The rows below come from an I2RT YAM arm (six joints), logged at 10 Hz.
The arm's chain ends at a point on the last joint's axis. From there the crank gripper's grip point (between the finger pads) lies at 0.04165 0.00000 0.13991 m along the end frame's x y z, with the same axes.
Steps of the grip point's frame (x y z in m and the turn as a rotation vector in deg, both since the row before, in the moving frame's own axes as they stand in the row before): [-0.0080, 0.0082, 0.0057, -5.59, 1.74, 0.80]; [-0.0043, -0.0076, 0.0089, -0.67, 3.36, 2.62]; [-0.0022, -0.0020, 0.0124, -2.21, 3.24, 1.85]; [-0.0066, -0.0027, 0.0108, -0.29, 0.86, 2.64]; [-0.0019, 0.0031, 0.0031, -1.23, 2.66, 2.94]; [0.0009, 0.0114, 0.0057, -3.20, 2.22, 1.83]
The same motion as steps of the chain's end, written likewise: [-0.0121, -0.0060, 0.0077, -5.59, 1.74, 0.80]; [-0.0123, -0.0113, 0.0116, -0.67, 3.36, 2.62]; [-0.0099, -0.0088, 0.0151, -2.21, 3.24, 1.85]; [-0.0086, -0.0054, 0.0114, -0.29, 0.86, 2.64]; [-0.0082, -0.0022, 0.0052, -1.23, 2.66, 2.94]; [-0.0043, 0.0022, 0.0077, -3.20, 2.22, 1.83]
